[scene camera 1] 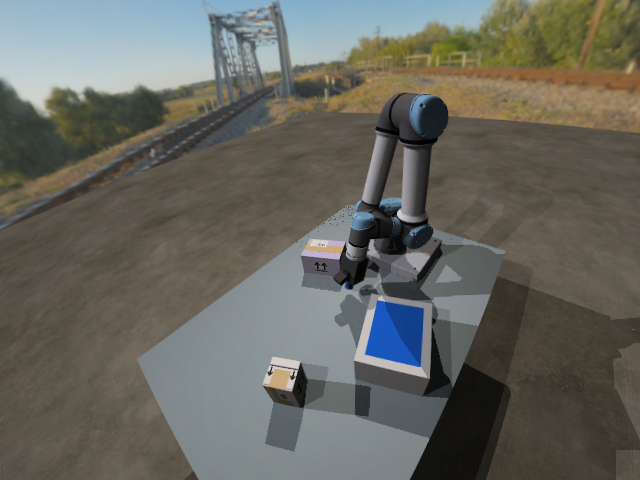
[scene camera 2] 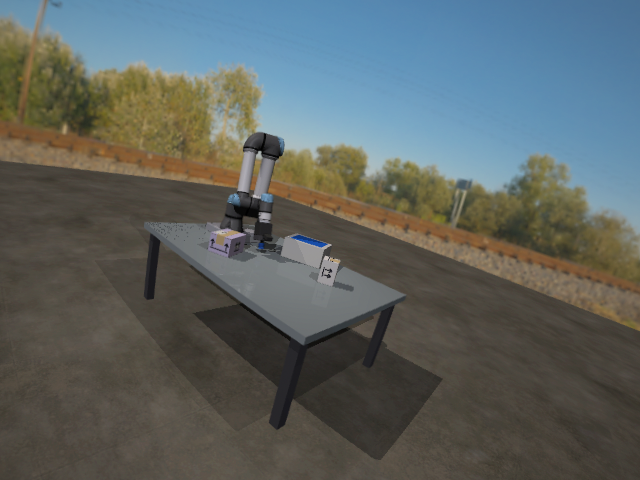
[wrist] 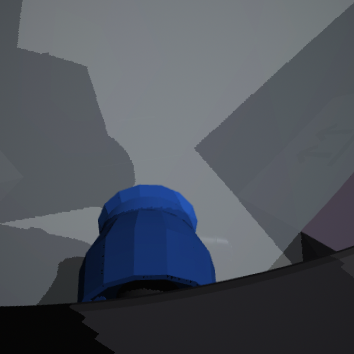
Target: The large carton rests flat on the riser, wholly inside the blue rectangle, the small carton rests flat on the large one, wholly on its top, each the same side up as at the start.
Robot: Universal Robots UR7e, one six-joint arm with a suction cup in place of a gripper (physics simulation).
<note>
The suction cup (wrist: 146, 231) holds nothing. The cup is 20 cm from the middle of a large carton (scene camera 1: 319, 256), level with it. A riser (scene camera 1: 394, 351) and a small carton (scene camera 1: 285, 382) rest on the table.
The large carton shows as well in scene camera 2 (scene camera 2: 226, 242). The riser shows as well in scene camera 2 (scene camera 2: 297, 247). The wrist view does not show the riser: it is out of frame. The wrist view misses the small carton: it is out of frame.
</note>
